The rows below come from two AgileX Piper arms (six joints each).
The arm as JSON. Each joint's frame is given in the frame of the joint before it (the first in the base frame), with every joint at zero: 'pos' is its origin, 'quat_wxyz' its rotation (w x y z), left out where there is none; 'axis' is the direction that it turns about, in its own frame. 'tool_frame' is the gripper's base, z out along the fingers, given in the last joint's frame.
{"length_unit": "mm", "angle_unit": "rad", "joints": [
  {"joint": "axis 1", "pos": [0.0, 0.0, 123.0], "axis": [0.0, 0.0, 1.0]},
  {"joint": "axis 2", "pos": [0.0, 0.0, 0.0], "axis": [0.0, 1.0, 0.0]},
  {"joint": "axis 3", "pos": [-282.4, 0.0, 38.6], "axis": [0.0, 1.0, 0.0]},
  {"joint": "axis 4", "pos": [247.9, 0.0, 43.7], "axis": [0.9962, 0.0, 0.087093]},
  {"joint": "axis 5", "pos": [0.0, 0.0, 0.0], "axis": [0.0, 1.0, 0.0]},
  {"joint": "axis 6", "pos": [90.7, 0.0, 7.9], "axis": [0.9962, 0.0, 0.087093]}
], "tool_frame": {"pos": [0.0, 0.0, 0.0], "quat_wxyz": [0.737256, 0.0, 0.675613, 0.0]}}
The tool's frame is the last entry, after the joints.
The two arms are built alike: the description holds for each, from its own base.
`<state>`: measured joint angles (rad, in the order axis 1, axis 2, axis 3, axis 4, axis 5, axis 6); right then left.
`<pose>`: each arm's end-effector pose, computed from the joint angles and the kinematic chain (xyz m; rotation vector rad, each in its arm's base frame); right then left.
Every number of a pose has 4 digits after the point. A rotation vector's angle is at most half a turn.
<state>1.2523 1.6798 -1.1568 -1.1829 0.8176 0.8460 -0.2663 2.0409 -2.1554 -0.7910 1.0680 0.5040</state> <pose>0.1685 0.3146 0.2645 -1.1569 1.8164 -0.2858 0.4267 -0.1752 0.3828 0.7004 2.1239 -0.8772</pose>
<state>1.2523 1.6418 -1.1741 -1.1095 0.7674 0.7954 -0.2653 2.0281 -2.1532 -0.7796 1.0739 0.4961</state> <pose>0.1633 0.3146 0.2787 -1.1648 1.8238 -0.1840 0.4236 -0.1734 0.3871 0.7011 2.1253 -0.8670</pose>
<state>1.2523 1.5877 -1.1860 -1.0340 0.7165 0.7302 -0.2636 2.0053 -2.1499 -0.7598 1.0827 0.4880</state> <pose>0.1567 0.3110 0.2977 -1.1745 1.8096 -0.0779 0.4179 -0.1702 0.3949 0.7066 2.1228 -0.8452</pose>
